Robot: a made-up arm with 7 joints.
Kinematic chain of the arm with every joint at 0, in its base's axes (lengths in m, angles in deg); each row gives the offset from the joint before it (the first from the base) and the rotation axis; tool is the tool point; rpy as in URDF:
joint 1: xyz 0 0 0.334 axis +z
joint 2: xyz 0 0 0 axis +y
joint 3: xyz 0 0 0.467 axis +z
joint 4: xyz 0.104 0 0 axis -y
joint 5: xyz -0.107 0 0.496 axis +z
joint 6: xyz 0 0 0 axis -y
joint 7: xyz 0.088 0 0 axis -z
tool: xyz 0 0 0 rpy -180 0 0
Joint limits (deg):
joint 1: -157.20..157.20
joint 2: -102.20..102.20
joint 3: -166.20..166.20
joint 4: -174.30..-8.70
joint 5: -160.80..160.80
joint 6: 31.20..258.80
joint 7: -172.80..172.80
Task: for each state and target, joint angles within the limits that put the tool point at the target. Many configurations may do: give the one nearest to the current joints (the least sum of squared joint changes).
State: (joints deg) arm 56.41 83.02 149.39 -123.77 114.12 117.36 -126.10
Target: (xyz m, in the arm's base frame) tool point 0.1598 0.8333 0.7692
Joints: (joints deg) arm 52.24 95.93 145.69 -75.18 110.89 110.72 -126.10
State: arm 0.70 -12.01 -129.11 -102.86 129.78 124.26 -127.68
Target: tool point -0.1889 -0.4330 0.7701
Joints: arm 14.14 32.25 -137.46 -123.33 132.31 136.51 -127.68
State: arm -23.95 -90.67 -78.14 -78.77 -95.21 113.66 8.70
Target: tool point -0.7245 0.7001 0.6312
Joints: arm -65.80 -83.88 -66.68 -42.99 -92.36 111.19 8.70
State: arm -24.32 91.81 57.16 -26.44 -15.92 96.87 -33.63
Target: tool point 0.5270 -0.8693 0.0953
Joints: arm -76.27 82.88 40.82 -47.88 -15.96 85.06 -33.63
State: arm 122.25 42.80 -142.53 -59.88 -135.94 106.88 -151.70
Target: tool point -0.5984 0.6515 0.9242
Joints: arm 146.47 70.45 -143.66 -33.10 -135.23 101.12 -151.70
